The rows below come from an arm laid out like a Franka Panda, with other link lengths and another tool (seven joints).
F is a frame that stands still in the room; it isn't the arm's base.
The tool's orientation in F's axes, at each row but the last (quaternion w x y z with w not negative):
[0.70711, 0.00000, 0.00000, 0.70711]
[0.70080, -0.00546, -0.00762, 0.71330]
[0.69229, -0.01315, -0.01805, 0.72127]
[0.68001, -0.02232, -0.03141, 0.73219]
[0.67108, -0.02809, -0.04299, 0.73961]
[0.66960, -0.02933, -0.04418, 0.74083]
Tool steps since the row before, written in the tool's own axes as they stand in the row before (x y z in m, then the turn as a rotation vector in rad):
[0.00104, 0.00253, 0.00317, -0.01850, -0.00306, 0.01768]
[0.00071, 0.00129, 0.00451, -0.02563, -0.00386, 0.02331]
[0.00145, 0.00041, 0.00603, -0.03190, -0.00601, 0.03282]
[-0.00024, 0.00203, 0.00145, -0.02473, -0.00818, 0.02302]
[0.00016, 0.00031, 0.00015, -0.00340, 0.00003, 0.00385]
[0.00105, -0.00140, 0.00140, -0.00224, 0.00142, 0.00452]
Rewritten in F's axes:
[-0.00253, 0.00104, 0.00317, 0.00306, -0.01850, 0.01768]
[-0.00139, 0.00067, 0.00449, 0.00388, -0.02563, 0.02330]
[-0.00073, 0.00138, 0.00601, 0.00587, -0.03188, 0.03286]
[-0.00211, -0.00041, 0.00129, 0.00823, -0.02442, 0.02333]
[-0.00034, 0.00013, 0.00012, -0.00008, -0.00349, 0.00377]
[0.00114, 0.00115, 0.00156, -0.00164, -0.00249, 0.00431]

